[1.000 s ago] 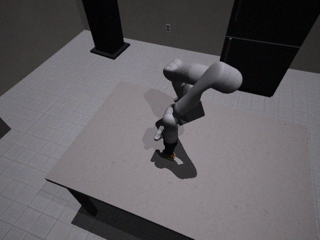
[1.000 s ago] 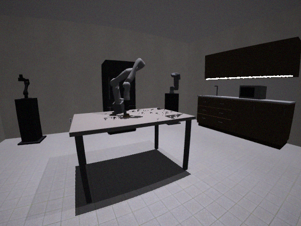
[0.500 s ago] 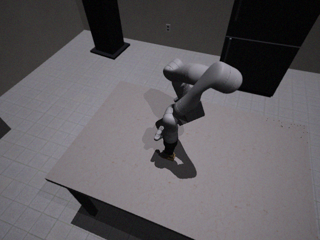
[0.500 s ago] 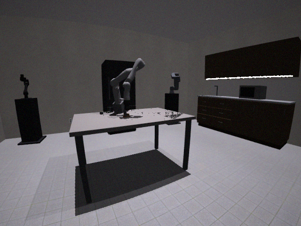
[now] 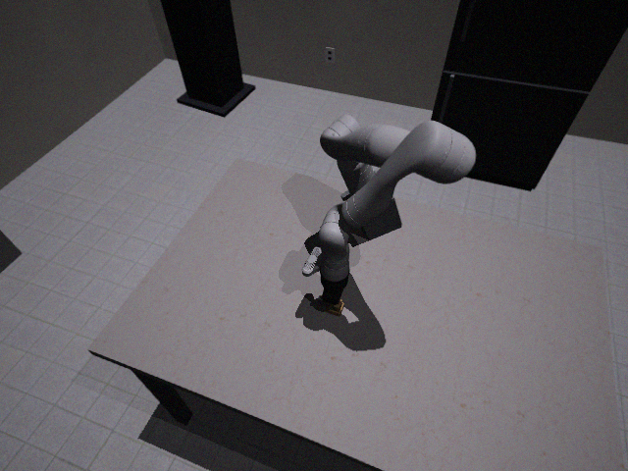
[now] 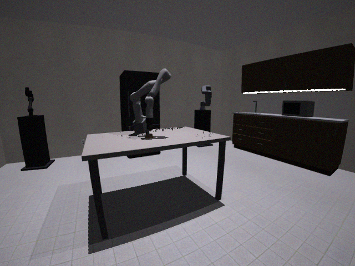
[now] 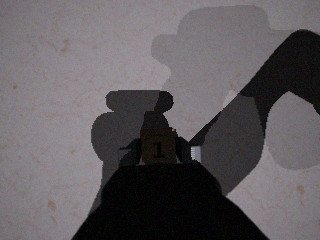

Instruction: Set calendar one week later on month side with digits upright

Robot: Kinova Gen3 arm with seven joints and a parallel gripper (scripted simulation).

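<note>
Right now the wooden cube is 10 mm below my hand. The rest, counted from my hand: wooden tray (30 mm below, 20 mm to the left).
</note>
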